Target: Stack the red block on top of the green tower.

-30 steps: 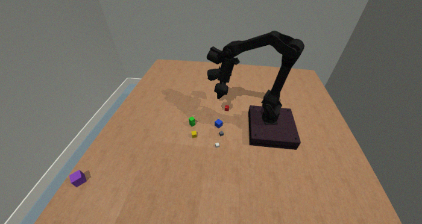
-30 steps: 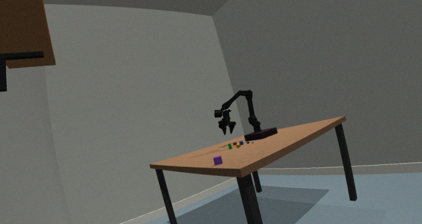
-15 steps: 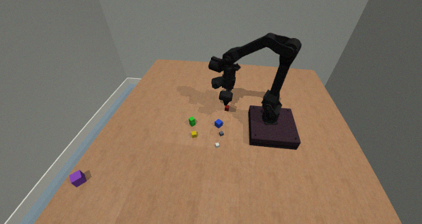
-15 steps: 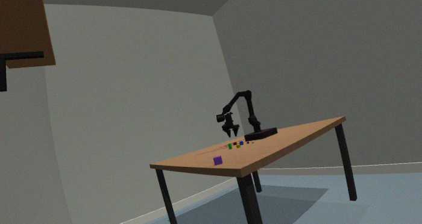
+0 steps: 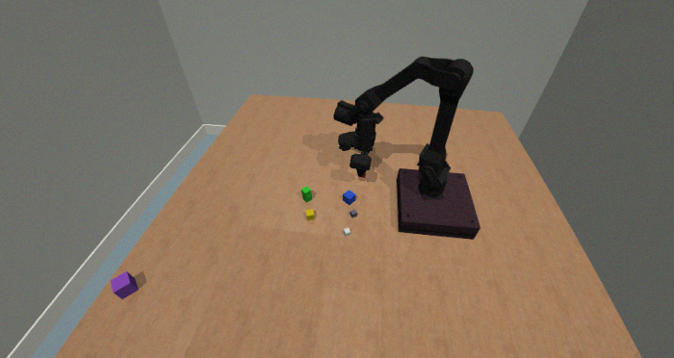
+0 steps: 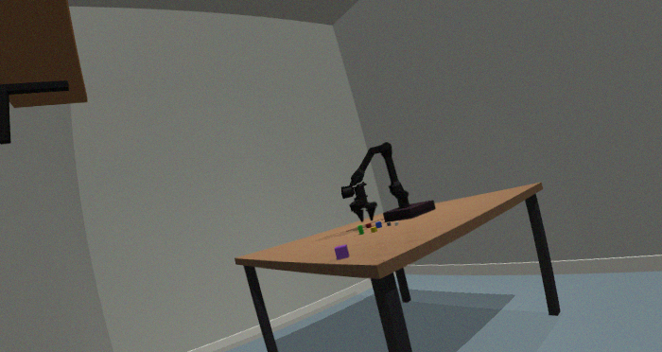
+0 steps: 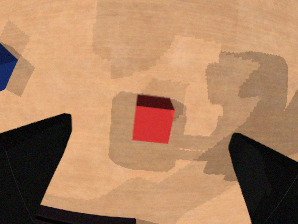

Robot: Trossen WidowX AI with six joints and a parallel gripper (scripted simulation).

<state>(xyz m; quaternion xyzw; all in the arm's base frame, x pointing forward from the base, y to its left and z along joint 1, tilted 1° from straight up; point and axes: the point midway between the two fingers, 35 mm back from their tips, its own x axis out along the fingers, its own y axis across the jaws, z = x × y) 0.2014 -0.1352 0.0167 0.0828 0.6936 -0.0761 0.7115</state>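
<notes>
My gripper tip is 30 mm above the red block. The rest, counted from my gripper tip: grey block 40 mm ahead, 180 mm to the left, 30 mm below; then blue block 50 mm ahead, 120 mm to the left, 20 mm below; then yellow block 170 mm ahead, 180 mm to the left, 30 mm below.
</notes>
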